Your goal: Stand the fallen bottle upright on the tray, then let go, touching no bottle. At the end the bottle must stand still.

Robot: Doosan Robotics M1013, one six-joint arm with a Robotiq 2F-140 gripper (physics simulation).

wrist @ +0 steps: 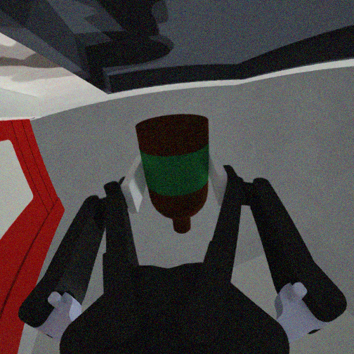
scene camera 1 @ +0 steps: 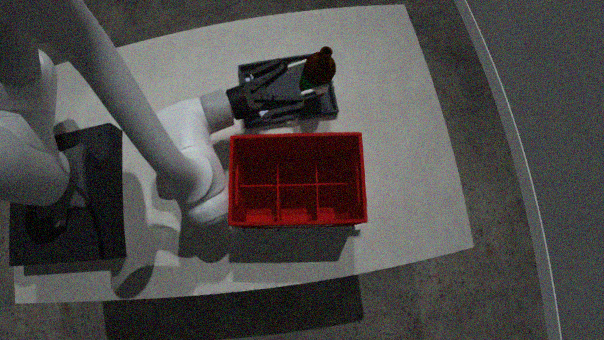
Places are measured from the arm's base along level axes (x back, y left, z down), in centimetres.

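Where they show: arm's base, origin of its link: (scene camera 1: 62, 181).
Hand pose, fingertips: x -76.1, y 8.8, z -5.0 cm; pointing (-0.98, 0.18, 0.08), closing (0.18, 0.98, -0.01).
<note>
Each offset is from my fingertips to the centre of the thing. "*": to the spot under its first point. Level surfaces: height alone.
The brown bottle {dx +0.6, dy -0.2, dz -2.6 cm} (scene camera 1: 320, 70) (wrist: 175, 172) with a green label is held with its neck up and looks close to upright; a small tilt cannot be ruled out. My gripper (scene camera 1: 306, 78) (wrist: 175, 162) reaches in from the side and is shut on the bottle, one pale pad on each side of the label. In the scene view the bottle shows over the right part of the dark tray {* dx -3.2, dy -4.6, dz +10.4 cm} (scene camera 1: 334, 105) (wrist: 200, 75). In the wrist view its base points to the tray; whether it touches the tray cannot be told.
A red crate {* dx -1.4, dy -28.4, dz -5.6 cm} (scene camera 1: 364, 180) (wrist: 42, 170) with dividers stands close beside the tray, on the lower side in the scene view. The arm comes in from the left, above the pale table top {dz +12.0 cm} (scene camera 1: 405, 125). A dark block (scene camera 1: 112, 200) stands at the left.
</note>
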